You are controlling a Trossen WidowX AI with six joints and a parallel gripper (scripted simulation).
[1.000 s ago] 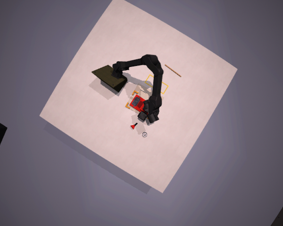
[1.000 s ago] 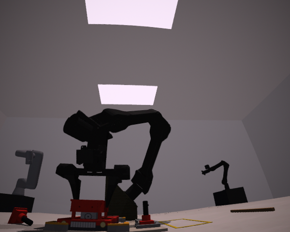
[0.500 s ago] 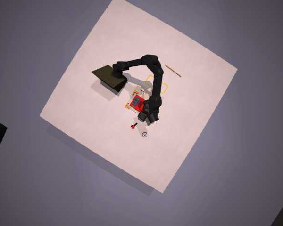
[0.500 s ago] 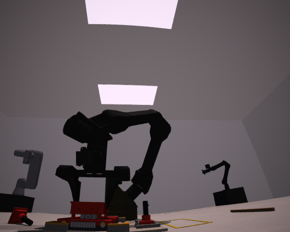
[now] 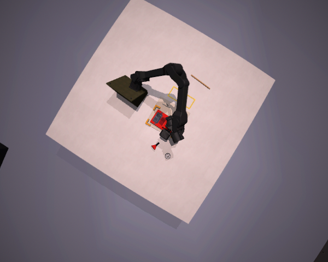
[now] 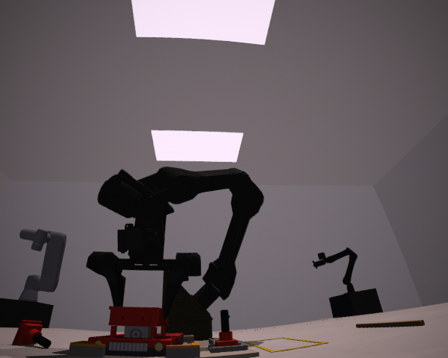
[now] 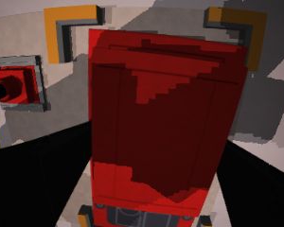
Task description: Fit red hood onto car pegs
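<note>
My gripper tip is now 3 cm above the grey engine block. Also, from my gripper tip: grey holder (2 cm ahead, 13 cm to the left, 2 cm below); then red hood (1 cm above); then wooden stick (4 cm ahead, 40 cm to the left, 5 cm below).
</note>
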